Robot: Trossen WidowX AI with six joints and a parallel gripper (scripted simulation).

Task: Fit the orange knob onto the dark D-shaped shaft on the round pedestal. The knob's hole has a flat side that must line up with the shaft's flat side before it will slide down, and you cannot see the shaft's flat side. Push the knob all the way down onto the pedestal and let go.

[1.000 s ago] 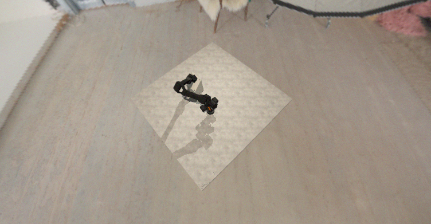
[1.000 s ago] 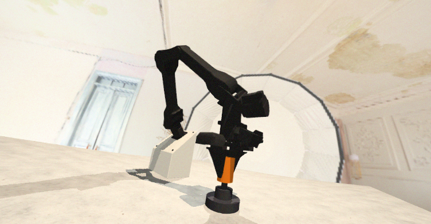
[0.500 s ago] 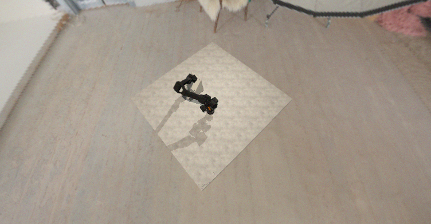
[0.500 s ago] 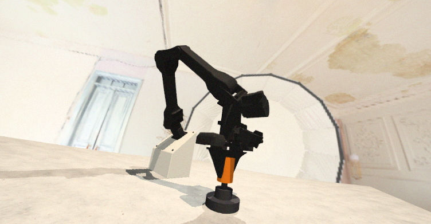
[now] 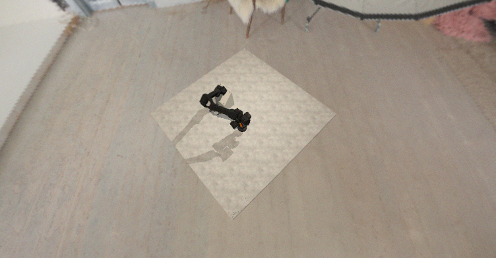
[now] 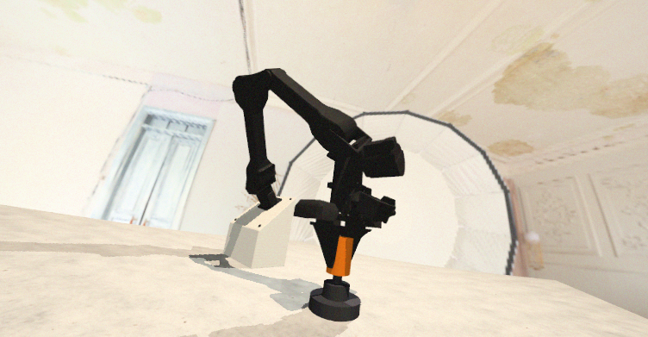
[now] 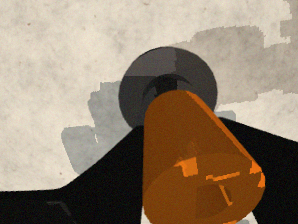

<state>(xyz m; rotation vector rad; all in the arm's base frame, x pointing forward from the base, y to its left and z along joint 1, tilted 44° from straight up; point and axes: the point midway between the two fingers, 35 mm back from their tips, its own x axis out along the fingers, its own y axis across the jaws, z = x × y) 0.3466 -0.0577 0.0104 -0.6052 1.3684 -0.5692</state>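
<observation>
Right now the orange knob is 2 cm above my gripper tip. The rest, counted from my gripper tip: dark round pedestal: 4 cm below.
</observation>
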